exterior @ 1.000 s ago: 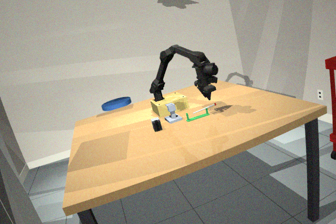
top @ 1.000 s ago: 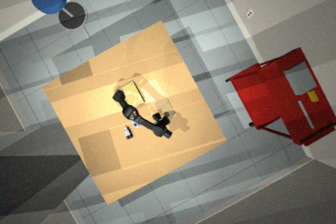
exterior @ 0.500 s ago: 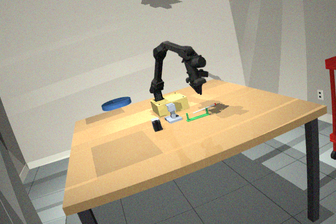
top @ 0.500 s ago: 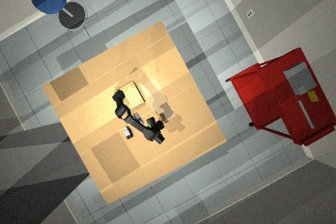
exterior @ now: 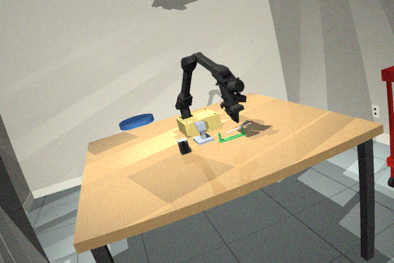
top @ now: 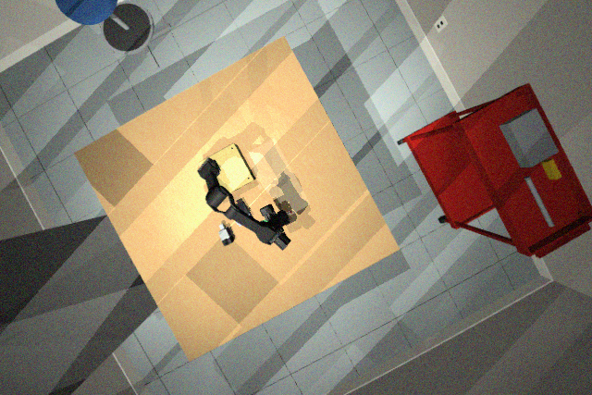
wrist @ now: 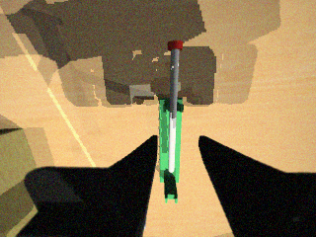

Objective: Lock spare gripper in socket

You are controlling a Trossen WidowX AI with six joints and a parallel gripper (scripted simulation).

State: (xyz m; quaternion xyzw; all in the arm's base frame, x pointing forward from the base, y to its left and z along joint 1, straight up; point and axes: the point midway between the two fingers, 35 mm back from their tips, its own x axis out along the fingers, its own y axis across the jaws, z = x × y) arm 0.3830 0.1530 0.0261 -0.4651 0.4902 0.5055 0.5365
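Right now my gripper tip is 4 cm to the left of the green cradle and 5 cm above it. From my gripper tip the other things lie so: socket 10 cm behind, 16 cm to the right, 2 cm below; spare gripper 6 cm behind, 28 cm to the right, 5 cm below.
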